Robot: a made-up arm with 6 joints. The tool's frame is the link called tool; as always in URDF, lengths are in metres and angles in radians. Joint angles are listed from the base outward.
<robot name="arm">
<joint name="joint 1" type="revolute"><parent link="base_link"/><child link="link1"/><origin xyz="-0.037 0.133 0.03" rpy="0 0 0"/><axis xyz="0.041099 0.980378 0.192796"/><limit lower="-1.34" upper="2"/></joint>
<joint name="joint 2" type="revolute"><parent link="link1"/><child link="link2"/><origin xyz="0.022 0.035 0.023" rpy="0 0 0"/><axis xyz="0.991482 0.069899 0.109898"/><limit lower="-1.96" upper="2.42"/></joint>
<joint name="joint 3" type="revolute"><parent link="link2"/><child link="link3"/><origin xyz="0.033 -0.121 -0.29" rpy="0 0 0"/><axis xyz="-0.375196 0.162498 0.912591"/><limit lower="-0.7" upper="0.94"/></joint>
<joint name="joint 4" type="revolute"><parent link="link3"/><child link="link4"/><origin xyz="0.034 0.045 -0.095" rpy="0 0 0"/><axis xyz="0.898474 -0.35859 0.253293"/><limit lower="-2.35" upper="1.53"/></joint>
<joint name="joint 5" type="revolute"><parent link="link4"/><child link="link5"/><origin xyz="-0.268 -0.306 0.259" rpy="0 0 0"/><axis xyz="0 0 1"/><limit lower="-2.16" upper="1.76"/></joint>
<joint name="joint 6" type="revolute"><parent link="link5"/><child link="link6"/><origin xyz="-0.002 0.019 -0.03" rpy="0 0 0"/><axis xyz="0 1 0"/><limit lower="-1.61" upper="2.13"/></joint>
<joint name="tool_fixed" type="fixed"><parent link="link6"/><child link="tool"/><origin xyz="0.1 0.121 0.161" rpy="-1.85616 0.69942 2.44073"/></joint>
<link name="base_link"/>
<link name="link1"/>
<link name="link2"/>
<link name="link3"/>
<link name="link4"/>
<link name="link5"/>
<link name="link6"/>
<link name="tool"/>
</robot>
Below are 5 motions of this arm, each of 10 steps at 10 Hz.
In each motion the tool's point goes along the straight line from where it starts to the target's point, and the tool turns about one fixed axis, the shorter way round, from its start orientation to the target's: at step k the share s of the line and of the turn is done. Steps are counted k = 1, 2, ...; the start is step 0. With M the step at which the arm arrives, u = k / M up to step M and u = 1 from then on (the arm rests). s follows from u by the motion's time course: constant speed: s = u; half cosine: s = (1 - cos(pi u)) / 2; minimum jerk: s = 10 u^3 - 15 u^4 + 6 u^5.
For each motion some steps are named. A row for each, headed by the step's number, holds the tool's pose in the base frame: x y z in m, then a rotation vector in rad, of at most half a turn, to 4 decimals.
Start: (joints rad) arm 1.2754 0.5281 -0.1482 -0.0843 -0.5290 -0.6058
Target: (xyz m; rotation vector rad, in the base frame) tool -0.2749 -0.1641 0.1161 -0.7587 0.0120 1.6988
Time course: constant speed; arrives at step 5
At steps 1, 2, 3, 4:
1: -0.1231 -0.0903 0.0985 -0.7726 -0.8750 1.9959
2: -0.1611 -0.1088 0.1029 -0.7784 -0.6442 1.9397
3: -0.1990 -0.1272 0.1073 -0.7778 -0.4193 1.8709
4: -0.2370 -0.1457 0.1117 -0.7711 -0.2005 1.7903

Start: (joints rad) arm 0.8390 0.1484 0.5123 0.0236 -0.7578 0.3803
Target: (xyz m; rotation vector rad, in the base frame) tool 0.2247 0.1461 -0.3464 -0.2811 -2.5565 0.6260
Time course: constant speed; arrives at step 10
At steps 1, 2, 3, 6, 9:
1: 0.0997 -0.0920 -0.1596 -0.1023 -1.4827 1.9952
2: 0.1136 -0.0655 -0.1803 -0.1249 -1.6351 1.8759
3: 0.1274 -0.0391 -0.2011 -0.1469 -1.7804 1.7475
6: 0.1691 0.0403 -0.2634 -0.2093 -2.1683 1.3118
9: 0.2108 0.1196 -0.3256 -0.2646 -2.4747 0.8075

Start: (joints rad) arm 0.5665 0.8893 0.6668 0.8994 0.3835 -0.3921
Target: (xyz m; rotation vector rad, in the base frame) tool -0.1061 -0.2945 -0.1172 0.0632 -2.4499 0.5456
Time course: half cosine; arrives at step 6
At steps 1, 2, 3, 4, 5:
1: -0.2415 -0.0540 -0.4771 -0.7201 -2.6701 -0.6336
2: -0.2150 -0.1012 -0.4065 -0.5635 -2.6776 -0.3885
3: -0.1787 -0.1656 -0.3101 -0.3506 -2.6458 -0.0628
4: -0.1424 -0.2301 -0.2136 -0.1409 -2.5688 0.2495
5: -0.1158 -0.2772 -0.1430 0.0092 -2.4857 0.4680

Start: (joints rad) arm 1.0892 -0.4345 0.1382 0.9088 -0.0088 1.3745
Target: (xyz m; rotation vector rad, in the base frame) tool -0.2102 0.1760 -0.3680 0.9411 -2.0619 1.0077
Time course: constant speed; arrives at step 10
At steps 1, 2, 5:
1: -0.1520 -0.2515 -0.1905 1.3173 -1.3661 1.3615
2: -0.1585 -0.2040 -0.2102 1.2822 -1.4490 1.3290
5: -0.1779 -0.0615 -0.2694 1.1666 -1.6900 1.2212

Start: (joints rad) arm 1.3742 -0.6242 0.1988 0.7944 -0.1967 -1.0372
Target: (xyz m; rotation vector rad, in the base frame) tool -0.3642 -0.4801 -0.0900 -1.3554 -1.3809 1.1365
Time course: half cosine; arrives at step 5
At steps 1, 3, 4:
1: 0.0603 -0.4286 0.1348 -1.0641 -2.2955 1.6295
3: -0.2021 -0.4604 -0.0041 -1.2832 -1.7279 1.3319
4: -0.3194 -0.4747 -0.0663 -1.3397 -1.4763 1.1912

